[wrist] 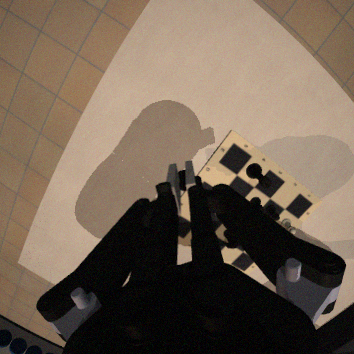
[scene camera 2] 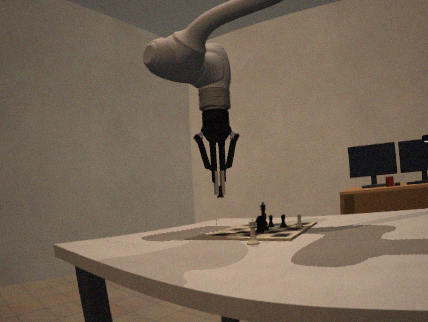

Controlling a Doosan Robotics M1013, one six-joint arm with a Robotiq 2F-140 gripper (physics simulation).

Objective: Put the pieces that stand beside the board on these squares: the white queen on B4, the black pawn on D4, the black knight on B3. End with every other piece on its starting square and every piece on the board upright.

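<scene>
My gripper is shut on the black pawn, whose base shows below the fingertips. It holds the pawn upright, well above the table, left of most of the pieces in the scene view. The chessboard lies flat below and to the right. The white queen stands upright beside the board's near edge in the scene view. A broad black piece, apparently the black knight, stands close in front of a tall black piece; its exact square cannot be told. The fingers hide part of the board in the wrist view.
Two small black pieces and a small white piece stand upright on the board's right part in the scene view. The table's edge runs along the front. A desk with two monitors stands behind at right.
</scene>
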